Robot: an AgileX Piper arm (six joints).
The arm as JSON. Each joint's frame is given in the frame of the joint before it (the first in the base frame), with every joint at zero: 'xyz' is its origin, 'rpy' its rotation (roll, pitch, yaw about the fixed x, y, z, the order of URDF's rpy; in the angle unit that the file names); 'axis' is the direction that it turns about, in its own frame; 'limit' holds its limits. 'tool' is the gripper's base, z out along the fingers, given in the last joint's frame.
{
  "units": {
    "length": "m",
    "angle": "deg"
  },
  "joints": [
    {
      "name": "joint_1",
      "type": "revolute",
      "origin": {
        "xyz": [
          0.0,
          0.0,
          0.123
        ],
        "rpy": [
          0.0,
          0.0,
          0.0
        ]
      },
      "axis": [
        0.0,
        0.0,
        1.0
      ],
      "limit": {
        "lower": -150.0,
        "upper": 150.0
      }
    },
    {
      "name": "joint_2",
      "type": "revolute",
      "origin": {
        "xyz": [
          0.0,
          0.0,
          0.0
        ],
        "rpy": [
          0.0,
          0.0,
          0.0
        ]
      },
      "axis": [
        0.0,
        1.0,
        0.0
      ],
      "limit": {
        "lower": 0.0,
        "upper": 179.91
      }
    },
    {
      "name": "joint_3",
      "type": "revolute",
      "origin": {
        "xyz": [
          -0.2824,
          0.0,
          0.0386
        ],
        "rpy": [
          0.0,
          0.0,
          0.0
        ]
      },
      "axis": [
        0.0,
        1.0,
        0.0
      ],
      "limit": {
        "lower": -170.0,
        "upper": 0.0
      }
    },
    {
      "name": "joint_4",
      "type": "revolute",
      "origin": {
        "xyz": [
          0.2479,
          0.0,
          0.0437
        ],
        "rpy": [
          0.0,
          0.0,
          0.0
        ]
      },
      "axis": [
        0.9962,
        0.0,
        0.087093
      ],
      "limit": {
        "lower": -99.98,
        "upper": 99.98
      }
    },
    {
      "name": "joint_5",
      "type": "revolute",
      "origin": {
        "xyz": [
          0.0,
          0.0,
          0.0
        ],
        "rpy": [
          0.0,
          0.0,
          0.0
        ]
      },
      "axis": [
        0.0,
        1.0,
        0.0
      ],
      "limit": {
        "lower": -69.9,
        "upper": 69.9
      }
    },
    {
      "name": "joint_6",
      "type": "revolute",
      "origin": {
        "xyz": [
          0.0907,
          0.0,
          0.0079
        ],
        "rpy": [
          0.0,
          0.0,
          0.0
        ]
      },
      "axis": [
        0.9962,
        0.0,
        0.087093
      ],
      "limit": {
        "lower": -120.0,
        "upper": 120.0
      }
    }
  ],
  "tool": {
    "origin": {
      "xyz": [
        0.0,
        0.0,
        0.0
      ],
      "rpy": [
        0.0,
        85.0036,
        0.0
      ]
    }
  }
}
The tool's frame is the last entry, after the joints.
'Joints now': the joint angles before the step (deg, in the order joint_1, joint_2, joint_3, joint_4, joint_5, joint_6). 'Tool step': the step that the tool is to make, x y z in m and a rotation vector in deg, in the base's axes. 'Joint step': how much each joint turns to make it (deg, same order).
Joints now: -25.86, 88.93, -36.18, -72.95, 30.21, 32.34
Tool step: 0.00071, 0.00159, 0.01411, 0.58, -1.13, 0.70
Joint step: 0.00, -2.58, -1.36, 6.05, -0.05, -6.75
